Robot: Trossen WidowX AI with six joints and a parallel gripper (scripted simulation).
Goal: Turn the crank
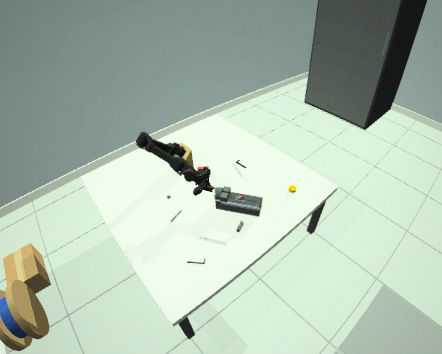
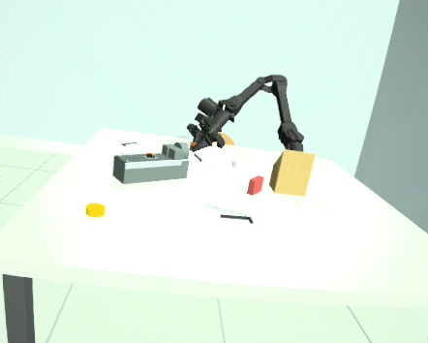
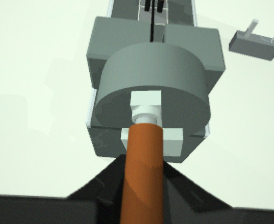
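Now: the orange crank handle 1 cm behind my gripper tip, 1 cm to the right of it and 2 cm above it. Also, from my gripper tip: yellow disc (21 cm ahead, 46 cm to the left, 8 cm below); black hex key (21 cm behind, 35 cm to the left, 9 cm below); red pointer (14 cm ahead, 11 cm to the left, 1 cm below).
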